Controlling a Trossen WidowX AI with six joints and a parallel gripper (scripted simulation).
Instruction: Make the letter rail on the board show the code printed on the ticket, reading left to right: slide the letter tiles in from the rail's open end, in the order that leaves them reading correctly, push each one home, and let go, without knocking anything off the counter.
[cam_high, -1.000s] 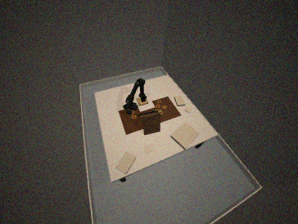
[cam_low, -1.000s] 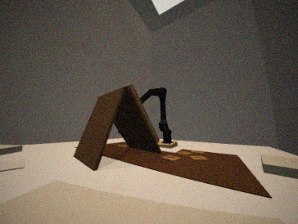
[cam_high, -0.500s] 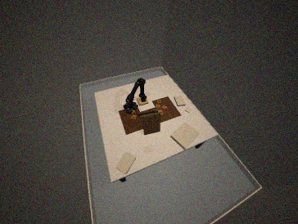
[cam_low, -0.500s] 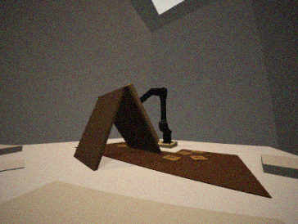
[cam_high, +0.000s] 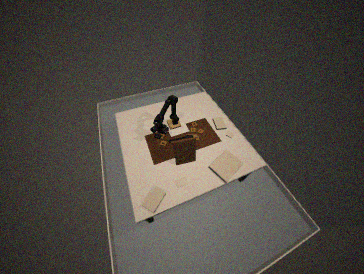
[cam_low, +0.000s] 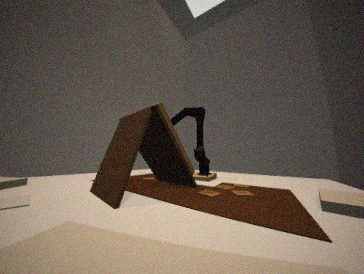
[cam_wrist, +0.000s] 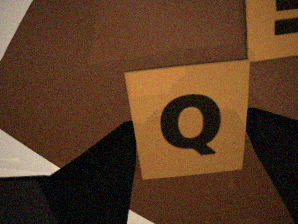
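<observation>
Now: the white ticket 13 cm ahead of my gripper tip, 12 cm to the left of it and 6 cm above it. The rest, counted from my gripper tip: pale slip 55 cm ahead, 5 cm to the left, 3 cm below; brown mat 22 cm to the left, 5 cm ahead, 3 cm below.
</observation>
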